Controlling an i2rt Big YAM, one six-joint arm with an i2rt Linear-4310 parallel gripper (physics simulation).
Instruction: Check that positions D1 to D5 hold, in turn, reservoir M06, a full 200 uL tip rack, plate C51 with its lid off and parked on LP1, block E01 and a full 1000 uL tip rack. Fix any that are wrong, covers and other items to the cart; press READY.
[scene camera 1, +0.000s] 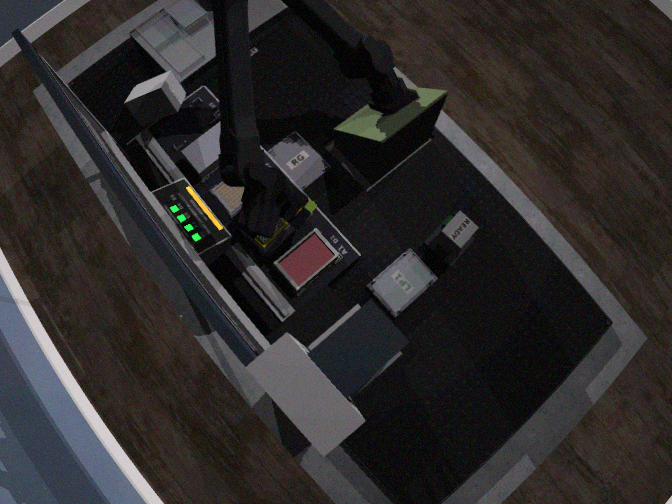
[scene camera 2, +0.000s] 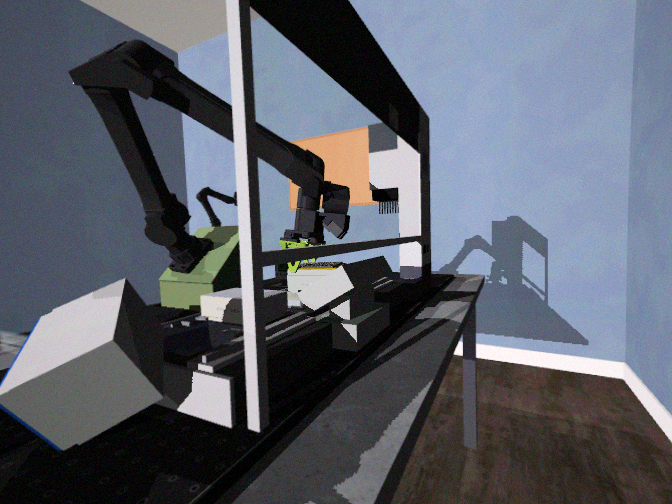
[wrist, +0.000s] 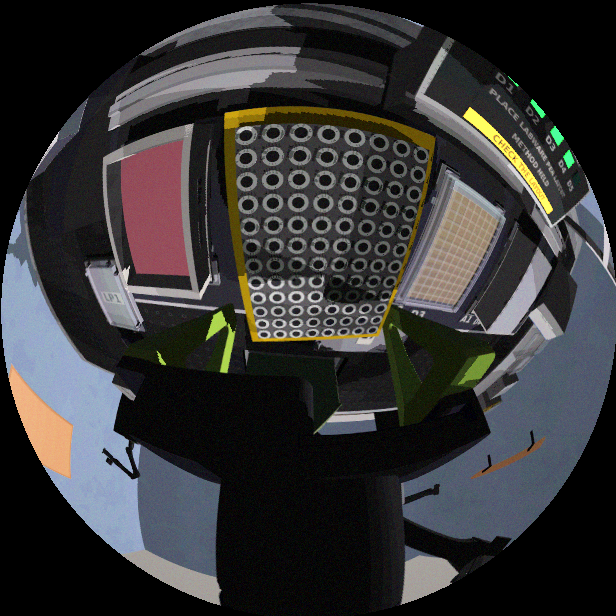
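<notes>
My gripper (wrist: 313, 336) hangs low over a yellow-framed tip rack (wrist: 327, 229) with every hole filled. Its green fingers flank the rack's near end with narrow gaps on both sides, so it looks open. The rack sits between the red-topped reservoir (wrist: 155, 209) and an uncovered plate with beige wells (wrist: 453, 247). A clear lid lies on the LP1 pad (scene camera 1: 401, 281), which also shows in the wrist view (wrist: 112, 295). The READY button (scene camera 1: 459, 230) stands to the right. In scene camera 1 my gripper (scene camera 1: 269, 227) hides most of the rack.
A status panel (scene camera 1: 189, 219) with several green lights and a yellow bar stands beside the deck row. A grey box marked RG (scene camera 1: 297, 158), white blocks (scene camera 1: 201, 151) (scene camera 1: 156, 96) and the gantry frame (scene camera 2: 244, 217) crowd the deck. The arm's green base (scene camera 1: 390, 113) is behind.
</notes>
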